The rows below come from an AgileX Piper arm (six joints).
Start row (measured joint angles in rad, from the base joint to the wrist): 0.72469, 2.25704, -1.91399, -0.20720, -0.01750, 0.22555
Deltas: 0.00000, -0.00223, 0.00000, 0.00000, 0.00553, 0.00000; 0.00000, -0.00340, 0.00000, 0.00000, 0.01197, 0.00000; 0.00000, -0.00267, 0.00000, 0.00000, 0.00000, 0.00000; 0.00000, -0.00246, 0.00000, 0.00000, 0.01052, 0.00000; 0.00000, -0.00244, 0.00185, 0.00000, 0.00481, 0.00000; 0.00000, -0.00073, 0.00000, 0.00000, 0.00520, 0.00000; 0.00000, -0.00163, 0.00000, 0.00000, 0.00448, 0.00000; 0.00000, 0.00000, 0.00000, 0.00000, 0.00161, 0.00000; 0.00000, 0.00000, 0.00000, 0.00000, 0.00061, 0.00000; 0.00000, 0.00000, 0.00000, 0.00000, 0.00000, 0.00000; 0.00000, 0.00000, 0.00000, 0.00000, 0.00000, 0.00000; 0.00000, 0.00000, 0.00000, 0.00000, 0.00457, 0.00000; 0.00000, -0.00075, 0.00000, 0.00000, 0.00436, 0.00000; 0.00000, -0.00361, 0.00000, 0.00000, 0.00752, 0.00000; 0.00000, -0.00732, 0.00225, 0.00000, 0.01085, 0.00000; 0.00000, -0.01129, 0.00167, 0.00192, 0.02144, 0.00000; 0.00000, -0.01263, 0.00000, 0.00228, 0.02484, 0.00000; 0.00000, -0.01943, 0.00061, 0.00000, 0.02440, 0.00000
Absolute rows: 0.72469, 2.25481, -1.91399, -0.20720, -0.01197, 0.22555; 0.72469, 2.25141, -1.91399, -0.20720, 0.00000, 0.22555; 0.72469, 2.24874, -1.91399, -0.20720, 0.00000, 0.22555; 0.72469, 2.24628, -1.91399, -0.20720, 0.01052, 0.22555; 0.72469, 2.24384, -1.91214, -0.20720, 0.01533, 0.22555; 0.72469, 2.24311, -1.91214, -0.20720, 0.02053, 0.22555; 0.72469, 2.24148, -1.91214, -0.20720, 0.02501, 0.22555; 0.72469, 2.24148, -1.91214, -0.20720, 0.02662, 0.22555; 0.72469, 2.24148, -1.91214, -0.20720, 0.02723, 0.22555; 0.72469, 2.24148, -1.91214, -0.20720, 0.02723, 0.22555; 0.72469, 2.24148, -1.91214, -0.20720, 0.02723, 0.22555; 0.72469, 2.24148, -1.91214, -0.20720, 0.03180, 0.22555; 0.72469, 2.24073, -1.91214, -0.20720, 0.03616, 0.22555; 0.72469, 2.23712, -1.91214, -0.20720, 0.04368, 0.22555; 0.72469, 2.22980, -1.90989, -0.20720, 0.05453, 0.22555; 0.72469, 2.21851, -1.90822, -0.20528, 0.07597, 0.22555; 0.72469, 2.20588, -1.90822, -0.20300, 0.10081, 0.22555; 0.72469, 2.18645, -1.90761, -0.20300, 0.12521, 0.22555
